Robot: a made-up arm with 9 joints. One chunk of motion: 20 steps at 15 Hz.
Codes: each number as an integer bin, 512 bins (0 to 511) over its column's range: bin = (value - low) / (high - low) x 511, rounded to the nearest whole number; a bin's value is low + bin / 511 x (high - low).
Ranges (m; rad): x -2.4..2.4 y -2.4..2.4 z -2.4..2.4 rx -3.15..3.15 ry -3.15..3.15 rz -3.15..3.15
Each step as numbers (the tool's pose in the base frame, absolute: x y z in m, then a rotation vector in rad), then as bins.
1 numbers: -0.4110 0.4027 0.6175 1.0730 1.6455 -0.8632
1 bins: 212 298 321 343 389 185
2 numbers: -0.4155 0.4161 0.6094 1.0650 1.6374 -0.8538
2 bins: 211 300 320 342 388 186
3 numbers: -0.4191 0.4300 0.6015 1.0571 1.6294 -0.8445
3 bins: 211 301 320 341 388 187
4 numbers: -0.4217 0.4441 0.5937 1.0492 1.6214 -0.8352
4 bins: 211 303 319 341 387 188
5 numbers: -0.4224 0.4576 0.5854 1.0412 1.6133 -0.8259
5 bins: 211 304 318 340 386 189
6 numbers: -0.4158 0.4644 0.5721 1.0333 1.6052 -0.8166
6 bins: 211 305 316 339 386 189
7 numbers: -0.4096 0.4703 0.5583 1.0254 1.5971 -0.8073
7 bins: 212 306 315 339 385 190
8 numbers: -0.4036 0.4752 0.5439 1.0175 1.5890 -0.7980
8 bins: 213 306 313 338 384 191
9 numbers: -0.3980 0.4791 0.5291 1.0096 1.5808 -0.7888
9 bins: 213 307 312 337 384 192
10 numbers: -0.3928 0.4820 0.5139 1.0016 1.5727 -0.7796
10 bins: 214 307 310 337 383 192
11 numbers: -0.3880 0.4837 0.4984 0.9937 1.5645 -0.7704
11 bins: 214 307 309 336 382 193
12 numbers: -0.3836 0.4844 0.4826 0.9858 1.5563 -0.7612
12 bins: 215 307 307 335 382 194
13 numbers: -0.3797 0.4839 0.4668 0.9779 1.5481 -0.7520
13 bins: 215 307 305 335 381 195
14 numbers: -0.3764 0.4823 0.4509 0.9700 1.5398 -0.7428
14 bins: 215 307 304 334 380 195
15 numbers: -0.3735 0.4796 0.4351 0.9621 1.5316 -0.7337
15 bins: 216 307 302 334 380 196
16 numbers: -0.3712 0.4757 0.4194 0.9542 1.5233 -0.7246
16 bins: 216 306 300 333 379 197
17 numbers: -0.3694 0.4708 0.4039 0.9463 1.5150 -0.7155
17 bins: 216 306 298 332 378 197
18 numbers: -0.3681 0.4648 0.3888 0.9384 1.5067 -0.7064
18 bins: 216 305 297 332 378 198
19 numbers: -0.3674 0.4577 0.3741 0.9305 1.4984 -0.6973
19 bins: 216 304 295 331 377 199
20 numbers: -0.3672 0.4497 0.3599 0.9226 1.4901 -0.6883
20 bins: 216 303 294 330 376 200
